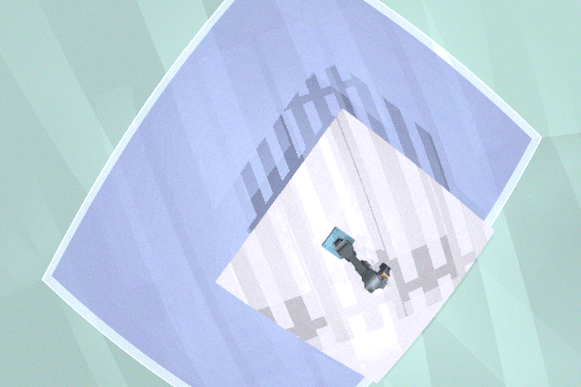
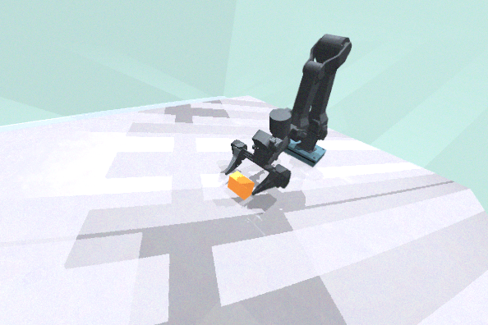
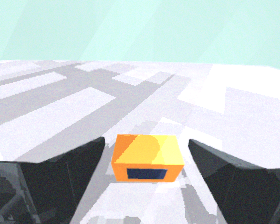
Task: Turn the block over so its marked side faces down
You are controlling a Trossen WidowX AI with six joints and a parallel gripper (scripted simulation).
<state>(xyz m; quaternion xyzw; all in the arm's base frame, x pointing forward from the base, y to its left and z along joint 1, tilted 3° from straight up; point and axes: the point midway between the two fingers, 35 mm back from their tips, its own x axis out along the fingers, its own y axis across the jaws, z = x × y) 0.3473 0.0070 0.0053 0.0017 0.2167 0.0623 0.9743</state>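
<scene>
Right now the orange block is 2 cm behind my gripper tip and 1 cm below it.
</scene>
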